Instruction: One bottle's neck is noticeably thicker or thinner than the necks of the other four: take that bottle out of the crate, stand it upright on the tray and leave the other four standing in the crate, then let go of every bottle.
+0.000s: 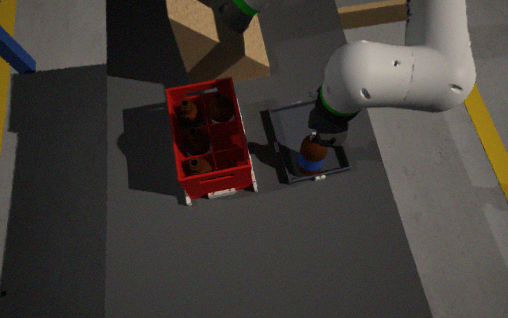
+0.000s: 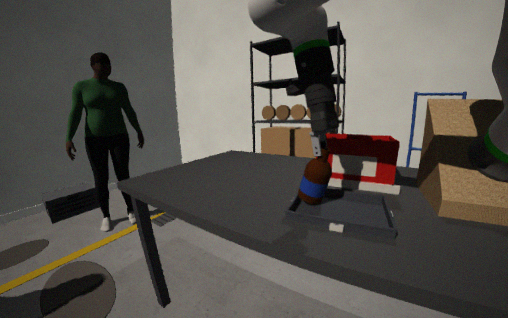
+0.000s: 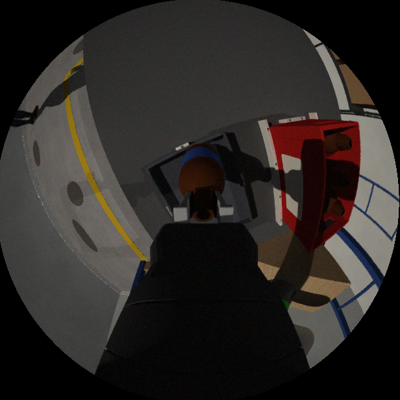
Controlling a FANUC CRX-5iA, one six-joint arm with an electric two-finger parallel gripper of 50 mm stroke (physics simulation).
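Frame: origin at the arm's base, x back, y left, z down, level; millimetres.
Seen in the pictures: gripper, between the fingertips: (image 2: 321, 154); arm's base, origin of its link: (image 1: 229, 11) (image 2: 498, 158).
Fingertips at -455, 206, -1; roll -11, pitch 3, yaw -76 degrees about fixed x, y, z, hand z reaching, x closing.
Offsets run from my fingertips to a thing's top centre, as dx, dy, dz. "pt": to the spot under its first point. Level surfaces: height alone.
My gripper (image 1: 322, 139) (image 2: 319, 145) (image 3: 202, 199) is shut on the neck of a brown bottle with a blue label @[-9, -3, -22] (image 1: 312, 154) (image 2: 318, 172) (image 3: 202, 175). The bottle leans a little, base toward the tray's outer end, over the dark tray @[pt +115, -29, +147] (image 1: 295, 125) (image 2: 355, 212) (image 3: 161, 186). Whether its base touches the tray is unclear. The red crate @[+53, -292, -23] (image 1: 215, 186) (image 2: 390, 162) (image 3: 295, 134) holds four brown bottles: one @[+136, -350, -11] (image 1: 189, 114), a second @[+149, -256, -11] (image 1: 221, 109), a third @[+48, -332, -11] (image 1: 196, 142) and a fourth @[-43, -329, -11] (image 1: 198, 167). Their necks are too shaded to compare in thickness.
A tan box-like block (image 1: 200, 25) (image 2: 470, 195) (image 3: 325, 280) stands behind the crate, with part of another arm (image 1: 240, 15) (image 2: 500, 135) over it. The crate stands beside the tray on the dark table @[dz +152] (image 1: 250, 250) (image 2: 215, 185). A person (image 2: 102, 110) stands beyond the table.
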